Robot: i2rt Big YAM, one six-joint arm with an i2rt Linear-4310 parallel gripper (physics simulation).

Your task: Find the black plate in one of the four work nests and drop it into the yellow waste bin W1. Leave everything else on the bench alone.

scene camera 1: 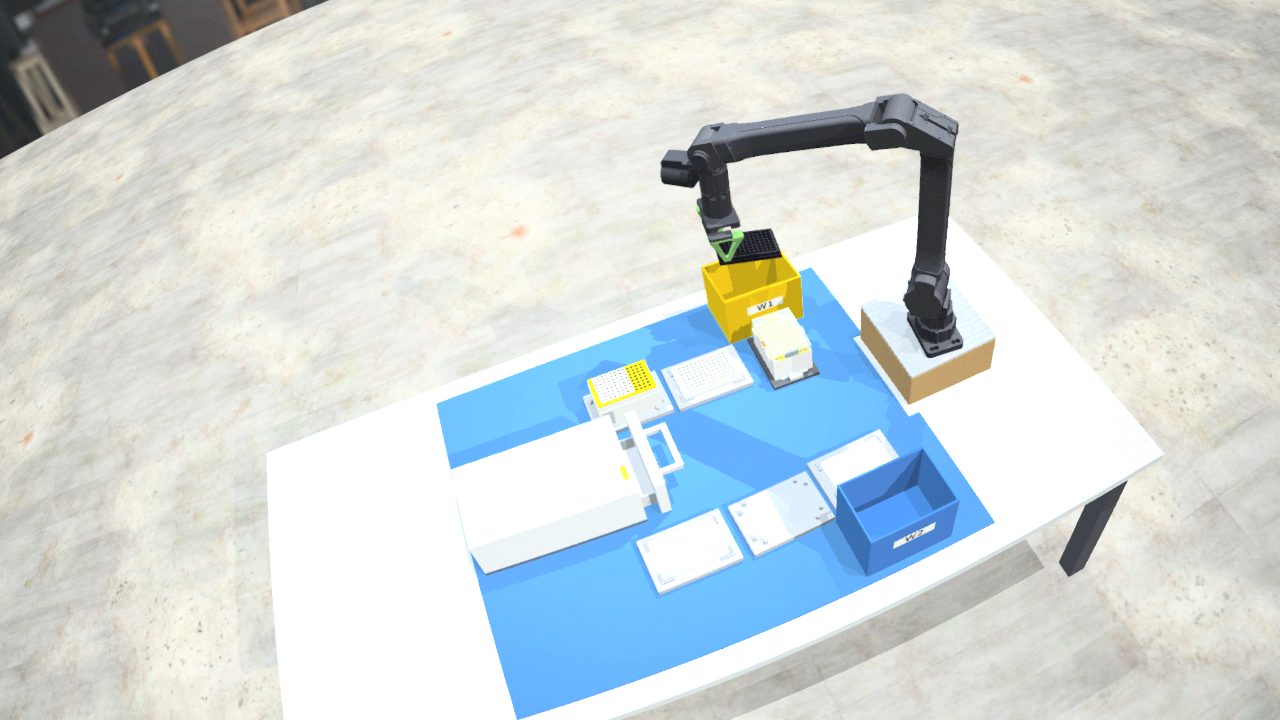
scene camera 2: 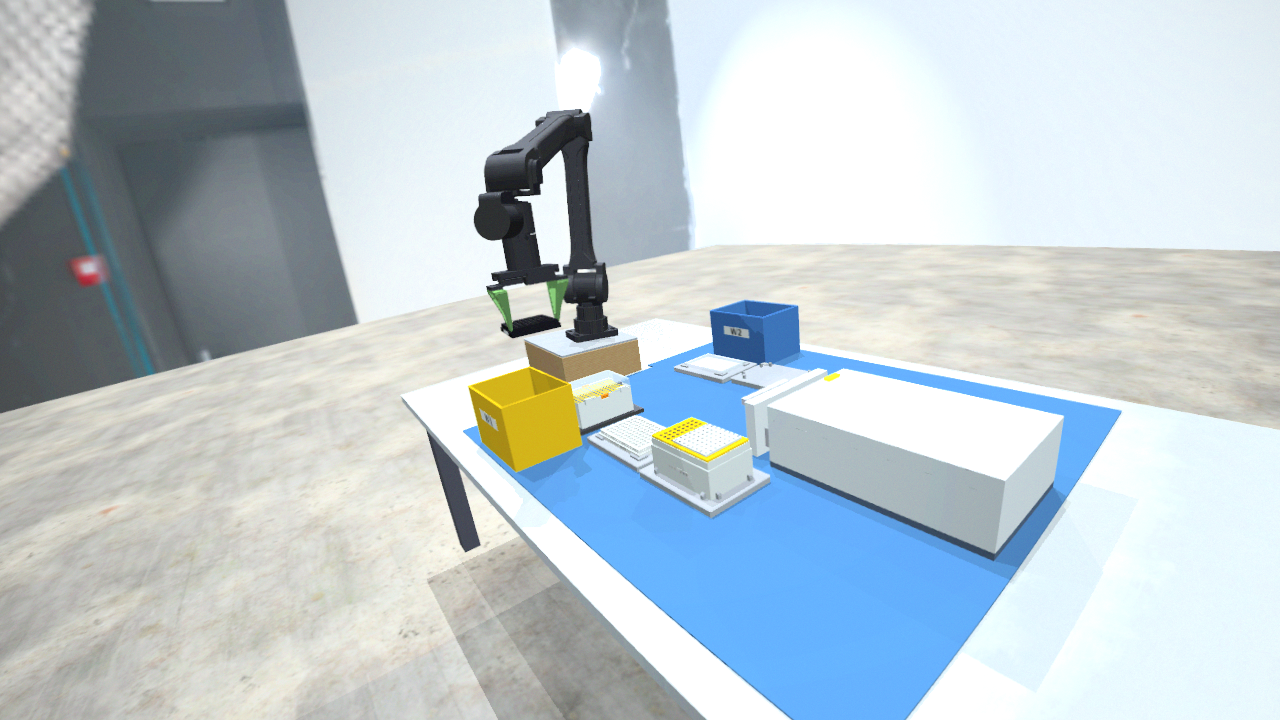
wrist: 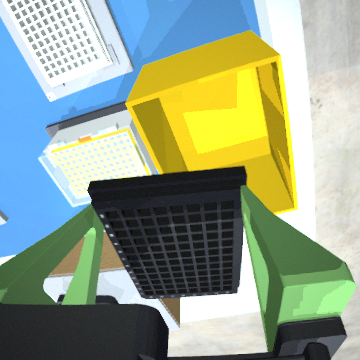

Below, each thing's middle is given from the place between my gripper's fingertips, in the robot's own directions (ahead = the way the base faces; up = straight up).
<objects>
Now: hand 50 mm past the black plate [scene camera 1: 756,245] and 10 mm above it. Also, from my hand: white machine [scene camera 2: 970,471] (400 mm ahead, 350 mm to the left, 180 mm below); then yellow-topped tip rack [scene camera 2: 702,457] (260 mm ahead, 190 mm below, 140 mm to the left).
</objects>
